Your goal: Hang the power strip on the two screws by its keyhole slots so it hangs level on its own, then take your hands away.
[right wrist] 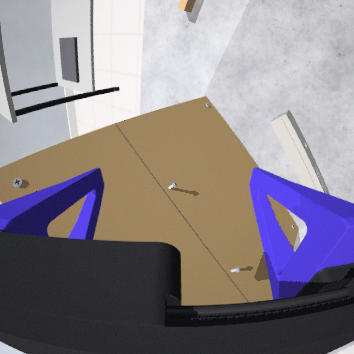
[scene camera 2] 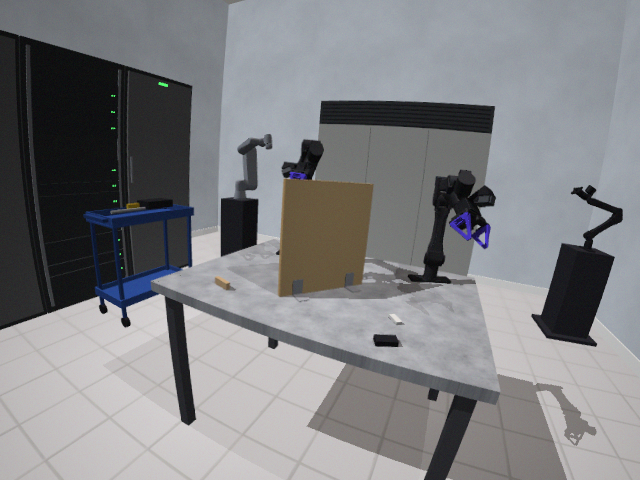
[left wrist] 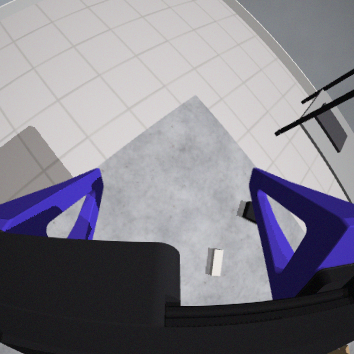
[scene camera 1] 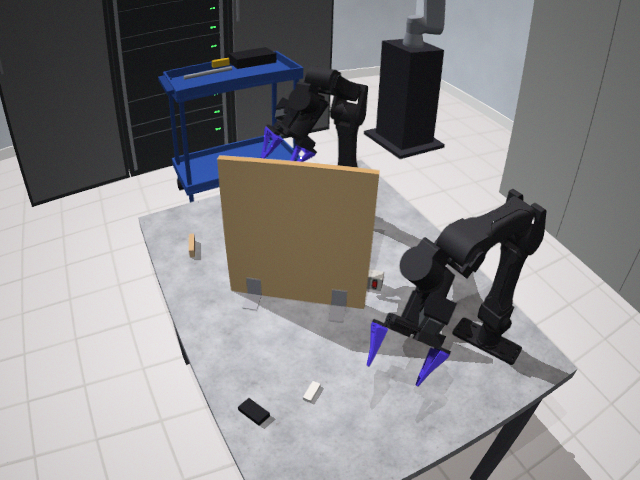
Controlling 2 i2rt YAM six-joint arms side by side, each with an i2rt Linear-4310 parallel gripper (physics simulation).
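Places are measured from the left arm's base along level axes (x ahead, y left, z up), in millimetres.
Where they show: left gripper, fingertip midpoint: (scene camera 2: 478,244) (left wrist: 175,176) (scene camera 1: 392,376); right gripper, fingertip midpoint: (right wrist: 176,175); left arm's base at its link origin: (scene camera 2: 429,279) (scene camera 1: 487,342).
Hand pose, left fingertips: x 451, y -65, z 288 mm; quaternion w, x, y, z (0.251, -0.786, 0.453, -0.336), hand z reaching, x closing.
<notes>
Things, the pixels of their top centre, and the offset from my left fingertips.
- tan board at its top centre: (right wrist: 99,337) (scene camera 1: 296,163) (scene camera 2: 332,181) 266 mm back, 444 mm right, 132 mm up
- whitish power strip at its top centre: (right wrist: 311,186) 394 mm back, 419 mm right, 243 mm down
- white block at its top centre: (left wrist: 217,262) (scene camera 1: 311,390) (scene camera 2: 395,317) 41 mm back, 209 mm right, 277 mm down
- black block at its top centre: (scene camera 1: 253,409) (left wrist: 258,213) (scene camera 2: 386,338) 93 mm ahead, 270 mm right, 272 mm down
- tan block at its top centre: (scene camera 1: 191,241) (scene camera 2: 222,279) 215 mm back, 830 mm right, 261 mm down
The tan board (scene camera 1: 297,232) (scene camera 2: 325,232) (right wrist: 140,150) stands upright on the table. In the right wrist view its face carries two protruding screws, one screw (right wrist: 172,186) near the middle and another screw (right wrist: 235,270) lower down, beside a thin dark line. The whitish power strip (right wrist: 295,150) lies on the table by the board's foot; its end with a red switch (scene camera 1: 375,282) shows past the board's edge. Its keyhole slots are not visible. My right gripper (scene camera 1: 281,155) (right wrist: 176,175) is open and empty, above and behind the board. My left gripper (scene camera 1: 392,374) (scene camera 2: 477,241) (left wrist: 175,176) is open and empty above the table.
A white block (scene camera 1: 311,391) (scene camera 2: 394,319) (left wrist: 217,262), a black block (scene camera 1: 253,411) (scene camera 2: 385,340) and a tan block (scene camera 1: 191,245) (scene camera 2: 222,283) lie on the table. Metal brackets (scene camera 1: 253,286) (scene camera 1: 338,298) hold the board's foot. A blue cart (scene camera 1: 232,85) stands beyond the table.
</notes>
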